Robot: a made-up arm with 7 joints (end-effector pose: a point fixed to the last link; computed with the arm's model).
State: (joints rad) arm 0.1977 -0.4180 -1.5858 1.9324 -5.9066 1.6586 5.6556
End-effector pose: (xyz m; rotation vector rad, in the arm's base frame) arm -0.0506 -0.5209 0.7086 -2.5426 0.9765 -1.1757
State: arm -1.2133 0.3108 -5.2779 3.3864 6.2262 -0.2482 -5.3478
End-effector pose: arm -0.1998 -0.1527 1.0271 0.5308 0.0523 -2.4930
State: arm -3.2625 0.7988 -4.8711 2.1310 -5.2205 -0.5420 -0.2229
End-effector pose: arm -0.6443 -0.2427 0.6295 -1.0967 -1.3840 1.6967
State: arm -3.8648 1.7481 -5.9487 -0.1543 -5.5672 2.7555 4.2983
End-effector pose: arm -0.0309 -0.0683 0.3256 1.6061 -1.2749 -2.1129
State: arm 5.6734 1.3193 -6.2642 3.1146 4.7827 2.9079 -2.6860
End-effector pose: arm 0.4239 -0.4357 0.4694 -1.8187 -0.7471 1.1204
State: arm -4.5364 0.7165 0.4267 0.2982 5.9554 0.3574 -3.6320
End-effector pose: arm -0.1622 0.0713 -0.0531 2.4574 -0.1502 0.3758
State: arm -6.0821 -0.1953 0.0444 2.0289 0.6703 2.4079 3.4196
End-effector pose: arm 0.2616 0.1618 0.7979 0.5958 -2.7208 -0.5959
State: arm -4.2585 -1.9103 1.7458 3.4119 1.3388 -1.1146 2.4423
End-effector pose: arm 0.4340 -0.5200 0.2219 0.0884 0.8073 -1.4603
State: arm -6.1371 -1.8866 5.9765 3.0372 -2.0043 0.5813 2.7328
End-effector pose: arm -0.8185 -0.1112 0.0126 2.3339 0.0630 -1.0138
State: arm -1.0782 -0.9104 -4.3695 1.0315 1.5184 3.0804 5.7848
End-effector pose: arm 0.1093 0.4022 0.2503 -1.1325 -0.6953 2.1380
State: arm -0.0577 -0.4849 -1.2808 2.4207 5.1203 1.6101 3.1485
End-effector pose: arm -0.3582 -0.3242 0.8956 2.3643 1.3321 -1.2724
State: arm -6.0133 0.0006 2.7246 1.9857 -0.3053 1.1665 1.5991
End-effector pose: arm -0.5076 0.0966 0.8200 -1.7626 -1.4747 0.3748
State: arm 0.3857 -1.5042 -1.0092 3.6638 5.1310 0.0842 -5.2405
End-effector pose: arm -0.7806 0.0362 0.2019 -1.7450 -1.1248 1.3538
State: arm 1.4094 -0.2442 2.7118 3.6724 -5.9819 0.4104 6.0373
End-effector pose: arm 0.1600 0.1213 1.0479 0.2448 0.0262 1.0185
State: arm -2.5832 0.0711 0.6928 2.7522 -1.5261 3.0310 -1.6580
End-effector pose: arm -0.1555 -0.0565 0.8864 -1.8063 2.1081 0.4043
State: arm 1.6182 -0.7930 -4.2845 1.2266 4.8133 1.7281 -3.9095
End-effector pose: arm -0.5098 -0.2480 0.3565 -0.5696 -0.6715 -0.9183
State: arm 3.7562 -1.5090 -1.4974 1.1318 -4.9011 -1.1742 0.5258
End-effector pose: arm -0.0365 0.5020 0.1838 -2.4685 1.3303 0.6244
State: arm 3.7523 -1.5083 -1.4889 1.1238 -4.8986 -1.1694 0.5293
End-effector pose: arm -0.0382 0.5007 0.1872 -2.4658 1.3264 0.6419
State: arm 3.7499 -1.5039 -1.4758 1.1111 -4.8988 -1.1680 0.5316
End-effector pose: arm -0.0415 0.4986 0.1935 -2.4629 1.3086 0.6569
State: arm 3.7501 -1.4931 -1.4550 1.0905 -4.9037 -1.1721 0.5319
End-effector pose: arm -0.0475 0.4950 0.2048 -2.4590 1.2670 0.6675
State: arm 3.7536 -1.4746 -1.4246 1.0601 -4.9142 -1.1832 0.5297
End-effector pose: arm -0.0570 0.4888 0.2218 -2.4529 1.1963 0.6722
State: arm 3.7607 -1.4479 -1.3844 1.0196 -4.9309 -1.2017 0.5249
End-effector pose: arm -0.0700 0.4792 0.2443 -2.4413 1.0959 0.6693
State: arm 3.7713 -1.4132 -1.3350 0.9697 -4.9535 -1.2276 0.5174
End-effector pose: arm -0.0861 0.4652 0.2711 -2.4204 0.9687 0.6578
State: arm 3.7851 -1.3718 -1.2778 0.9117 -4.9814 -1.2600 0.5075
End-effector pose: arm -0.1048 0.4459 0.3004 -2.3862 0.8204 0.6384
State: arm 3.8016 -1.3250 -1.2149 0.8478 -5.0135 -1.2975 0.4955
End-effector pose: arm -0.1248 0.4211 0.3300 -2.3359 0.6590 0.6122
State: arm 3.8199 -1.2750 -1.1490 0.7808 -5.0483 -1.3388 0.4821
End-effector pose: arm -0.1448 0.3914 0.3576 -2.2690 0.4946 0.5815
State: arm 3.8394 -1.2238 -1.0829 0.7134 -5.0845 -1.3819 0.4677
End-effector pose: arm -0.1633 0.3581 0.3814 -2.1876 0.3351 0.5489
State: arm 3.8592 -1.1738 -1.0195 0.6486 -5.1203 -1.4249 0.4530
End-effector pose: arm -0.1793 0.3234 0.4003 -2.0966 0.1884 0.5175
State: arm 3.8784 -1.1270 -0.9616 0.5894 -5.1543 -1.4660 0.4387
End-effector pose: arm -0.1919 0.2896 0.4142 -2.0022 0.0605 0.4890
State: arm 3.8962 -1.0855 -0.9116 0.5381 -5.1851 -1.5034 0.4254
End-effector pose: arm -0.2010 0.2590 0.4234 -1.9118 -0.0455 0.4650
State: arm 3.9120 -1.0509 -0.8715 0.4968 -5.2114 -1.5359 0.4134
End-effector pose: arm -0.2071 0.2335 0.4291 -1.8321 -0.1278 0.4454
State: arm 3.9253 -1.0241 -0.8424 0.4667 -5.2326 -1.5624 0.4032
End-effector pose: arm -0.2109 0.2141 0.4324 -1.7681 -0.1868 0.4301
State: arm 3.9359 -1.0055 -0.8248 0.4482 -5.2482 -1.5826 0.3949
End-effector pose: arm -0.2130 0.2014 0.4343 -1.7231 -0.2240 0.4180
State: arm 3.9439 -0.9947 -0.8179 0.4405 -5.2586 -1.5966 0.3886
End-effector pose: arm -0.2142 0.1948 0.4355 -1.6971 -0.2423 0.4085
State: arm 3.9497 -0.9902 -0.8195 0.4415 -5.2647 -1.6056 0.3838
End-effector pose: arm -0.2148 0.1933 0.4363 -1.6869 -0.2460 0.4005
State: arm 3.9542 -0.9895 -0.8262 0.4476 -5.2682 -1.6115 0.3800
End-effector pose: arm -0.2151 0.1948 0.4370 -1.6863 -0.2414 0.3933
